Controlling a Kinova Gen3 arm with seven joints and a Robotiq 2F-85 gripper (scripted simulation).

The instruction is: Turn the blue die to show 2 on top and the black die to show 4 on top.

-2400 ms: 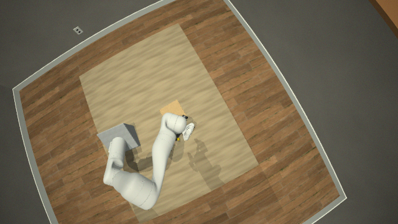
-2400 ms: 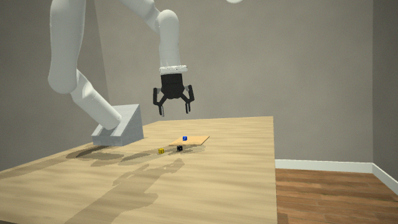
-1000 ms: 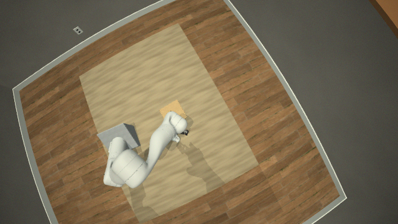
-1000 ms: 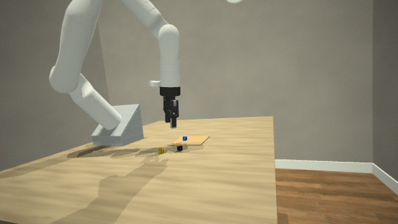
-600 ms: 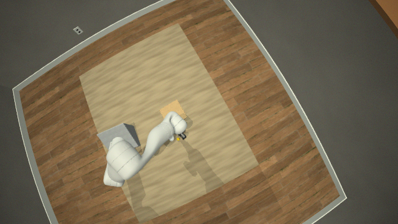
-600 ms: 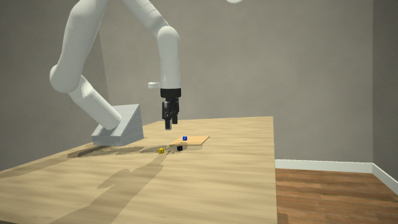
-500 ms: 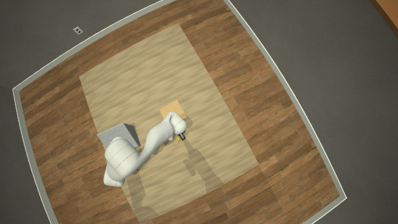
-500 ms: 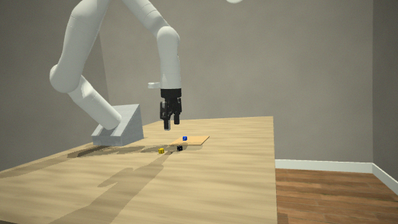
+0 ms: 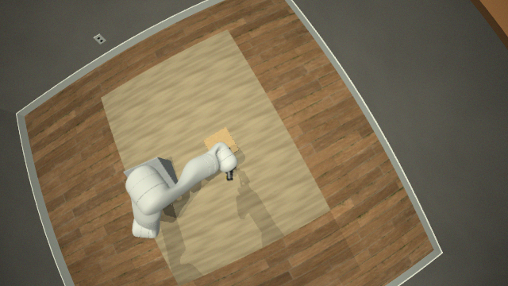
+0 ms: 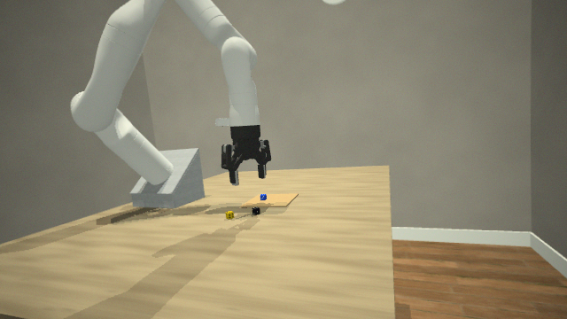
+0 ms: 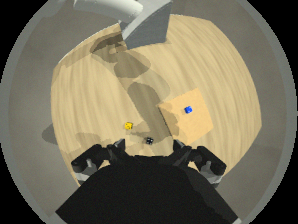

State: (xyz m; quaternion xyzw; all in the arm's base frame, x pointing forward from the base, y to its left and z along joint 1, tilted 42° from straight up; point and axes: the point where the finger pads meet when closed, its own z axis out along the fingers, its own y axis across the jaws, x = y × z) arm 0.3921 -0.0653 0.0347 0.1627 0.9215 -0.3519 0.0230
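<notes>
My hand is 10 mm short of the black die and 80 mm above it. Round my hand: tan mat (10 mm behind, 130 mm to the left, 90 mm below); yellow die (40 mm behind, 40 mm to the right, 80 mm below); blue die (30 mm behind, 120 mm to the left, 80 mm below).
</notes>
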